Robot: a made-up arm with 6 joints. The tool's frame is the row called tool.
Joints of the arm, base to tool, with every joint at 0 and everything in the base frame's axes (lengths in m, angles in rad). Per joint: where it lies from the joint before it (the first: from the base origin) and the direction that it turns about. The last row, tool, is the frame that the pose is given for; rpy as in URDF.
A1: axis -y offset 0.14 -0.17 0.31
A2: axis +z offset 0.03 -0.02 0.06
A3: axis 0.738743 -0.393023 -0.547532 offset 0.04 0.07 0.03
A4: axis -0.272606 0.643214 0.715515 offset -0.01 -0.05 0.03
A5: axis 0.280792 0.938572 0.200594 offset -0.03 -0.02 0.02
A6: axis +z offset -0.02 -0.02 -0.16
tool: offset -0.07 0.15 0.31 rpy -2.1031 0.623 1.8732
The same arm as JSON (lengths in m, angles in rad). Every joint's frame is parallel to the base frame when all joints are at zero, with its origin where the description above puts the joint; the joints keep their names.
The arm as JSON. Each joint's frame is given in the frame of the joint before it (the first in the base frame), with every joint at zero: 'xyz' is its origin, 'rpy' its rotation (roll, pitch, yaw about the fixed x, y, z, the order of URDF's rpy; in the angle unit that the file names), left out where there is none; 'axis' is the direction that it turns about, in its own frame. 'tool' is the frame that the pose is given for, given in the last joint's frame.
{
  "units": {
    "length": "m",
    "angle": "rad"
  },
  "joints": [
    {
      "name": "A1",
      "type": "revolute",
      "origin": {
        "xyz": [
          0.14,
          -0.17,
          0.31
        ]
      },
      "axis": [
        0.0,
        -1.0,
        0.0
      ]
    },
    {
      "name": "A2",
      "type": "revolute",
      "origin": {
        "xyz": [
          0.03,
          -0.02,
          0.06
        ]
      },
      "axis": [
        0.0,
        0.0,
        1.0
      ]
    },
    {
      "name": "A3",
      "type": "revolute",
      "origin": {
        "xyz": [
          0.04,
          0.07,
          0.03
        ]
      },
      "axis": [
        0.738743,
        -0.393023,
        -0.547532
      ]
    },
    {
      "name": "A4",
      "type": "revolute",
      "origin": {
        "xyz": [
          -0.01,
          -0.05,
          0.03
        ]
      },
      "axis": [
        -0.272606,
        0.643214,
        0.715515
      ]
    },
    {
      "name": "A5",
      "type": "revolute",
      "origin": {
        "xyz": [
          -0.03,
          -0.02,
          0.02
        ]
      },
      "axis": [
        0.280792,
        0.938572,
        0.200594
      ]
    },
    {
      "name": "A6",
      "type": "revolute",
      "origin": {
        "xyz": [
          -0.02,
          -0.02,
          -0.16
        ]
      },
      "axis": [
        0.0,
        0.0,
        1.0
      ]
    }
  ],
  "tool": {
    "origin": {
      "xyz": [
        -0.07,
        0.15,
        0.31
      ],
      "rpy": [
        -2.1031,
        0.623,
        1.8732
      ]
    }
  }
}

